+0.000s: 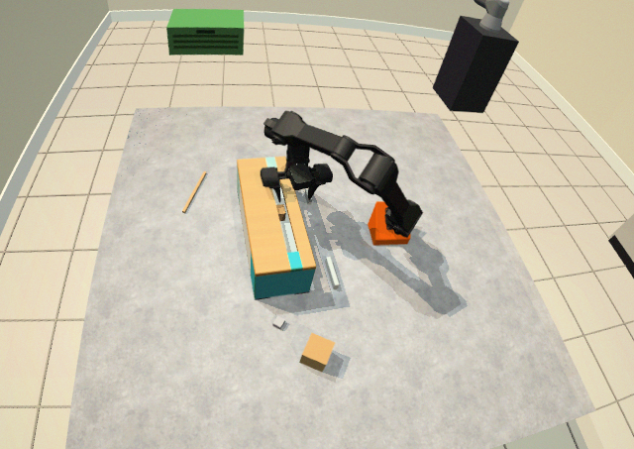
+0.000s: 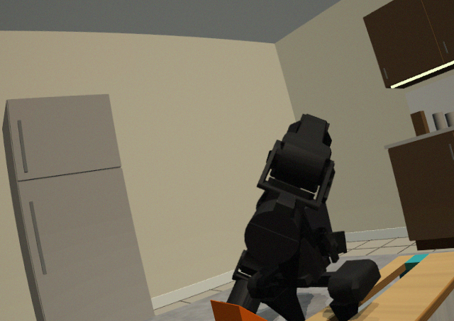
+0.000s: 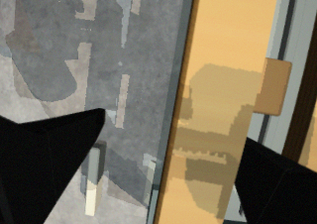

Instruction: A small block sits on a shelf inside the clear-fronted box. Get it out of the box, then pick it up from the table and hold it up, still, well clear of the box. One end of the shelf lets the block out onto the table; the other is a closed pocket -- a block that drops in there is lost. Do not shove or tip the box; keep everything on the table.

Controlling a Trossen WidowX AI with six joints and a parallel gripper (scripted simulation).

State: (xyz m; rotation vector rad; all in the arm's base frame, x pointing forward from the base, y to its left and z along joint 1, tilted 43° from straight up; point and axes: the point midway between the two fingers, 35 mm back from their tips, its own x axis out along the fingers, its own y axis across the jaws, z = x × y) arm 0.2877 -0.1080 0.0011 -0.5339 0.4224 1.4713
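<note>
Right now my gripper tip is 3 cm short of the long box, 5 cm to the right of it and 3 cm above it. The rest, counted from my gripper tip: thin wooden stick (28 cm ahead, 14 cm to the right, 9 cm below); then small block (5 cm ahead, 4 cm to the left, 1 cm below); then tiny grey cube (9 cm ahead, 32 cm to the left, 8 cm below).
</note>
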